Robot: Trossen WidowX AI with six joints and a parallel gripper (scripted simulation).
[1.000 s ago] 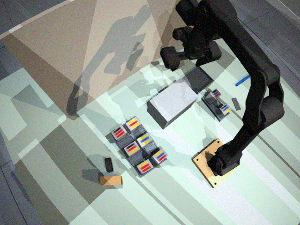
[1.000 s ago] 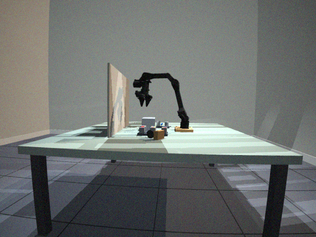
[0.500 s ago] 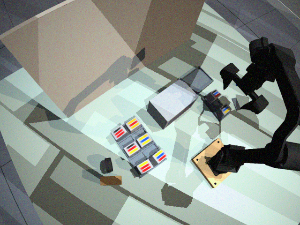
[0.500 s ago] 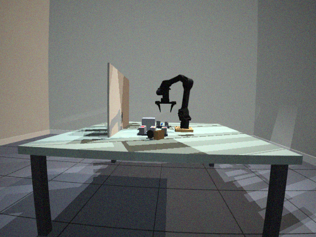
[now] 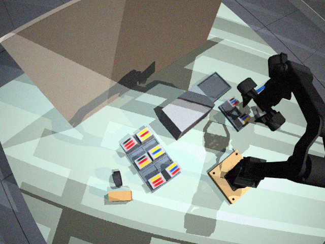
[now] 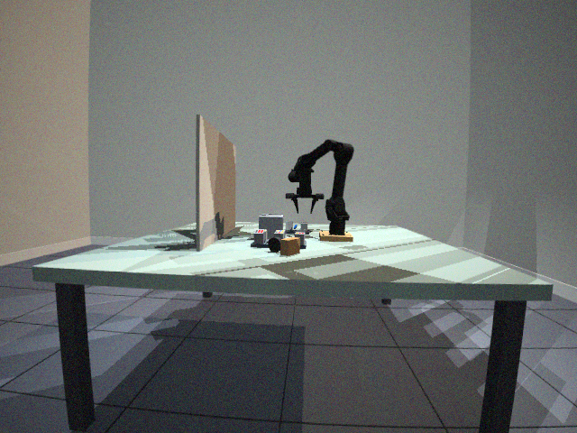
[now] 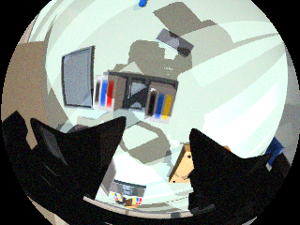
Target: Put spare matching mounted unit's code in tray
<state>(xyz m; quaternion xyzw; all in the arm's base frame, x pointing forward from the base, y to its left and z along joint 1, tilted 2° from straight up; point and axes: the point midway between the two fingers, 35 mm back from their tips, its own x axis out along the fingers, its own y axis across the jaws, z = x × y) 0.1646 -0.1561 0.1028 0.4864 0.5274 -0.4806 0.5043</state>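
Now: the dark rack 4 cm ahead of my gripper tip and 9 cm below it. From my gripper tip the other things lie so: grey box 13 cm ahead, 19 cm to the left, 5 cm below; then dark tray 18 cm ahead, 1 cm to the right, 9 cm below; then blue pen 7 cm ahead, 24 cm to the right, 9 cm below.
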